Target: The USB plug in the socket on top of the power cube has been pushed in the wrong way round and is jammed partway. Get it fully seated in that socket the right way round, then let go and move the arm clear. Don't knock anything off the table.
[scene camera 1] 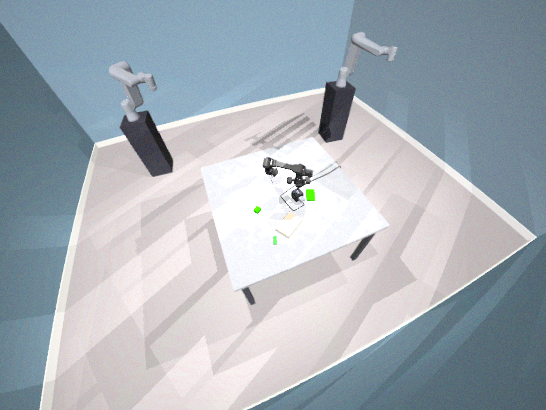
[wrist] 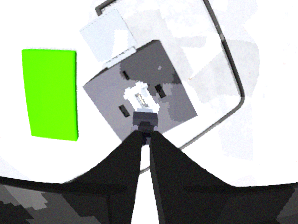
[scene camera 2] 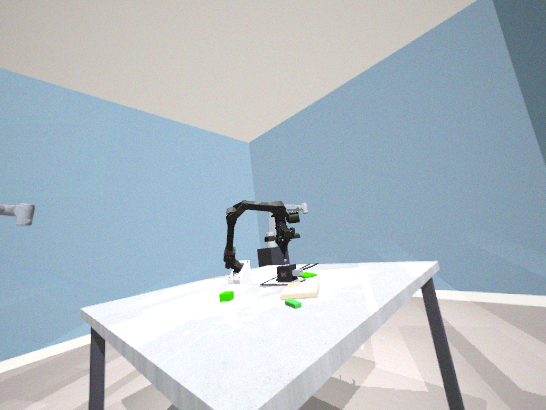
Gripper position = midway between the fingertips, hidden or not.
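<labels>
There's a dark USB plug here, and it's the gripper (wrist: 145,137) that's carrying it.
</labels>
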